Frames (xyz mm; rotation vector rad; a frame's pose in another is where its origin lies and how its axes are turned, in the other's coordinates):
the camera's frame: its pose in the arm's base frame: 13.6 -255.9 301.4 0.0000 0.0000 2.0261
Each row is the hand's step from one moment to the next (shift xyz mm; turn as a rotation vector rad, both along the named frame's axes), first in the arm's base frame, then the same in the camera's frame.
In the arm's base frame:
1: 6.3 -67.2 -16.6 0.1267 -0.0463 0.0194
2: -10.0 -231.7 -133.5 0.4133 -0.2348 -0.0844
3: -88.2 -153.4 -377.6 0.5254 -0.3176 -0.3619
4: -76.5 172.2 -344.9 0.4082 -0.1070 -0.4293
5: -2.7 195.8 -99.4 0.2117 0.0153 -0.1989
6: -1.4 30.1 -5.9 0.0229 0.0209 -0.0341
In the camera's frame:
1: -63.1 23.9 -16.6 -0.0973 -0.0934 0.0194
2: -203.7 110.9 -133.5 -0.3926 -0.2679 -0.0844
3: -99.0 146.7 -377.6 -0.5163 -0.3322 -0.3619
4: 188.3 -7.0 -344.9 -0.2756 -0.3196 -0.4293
5: 177.0 -83.7 -99.4 -0.0794 -0.1969 -0.1989
6: 27.6 -12.0 -5.9 0.0087 -0.0298 -0.0341

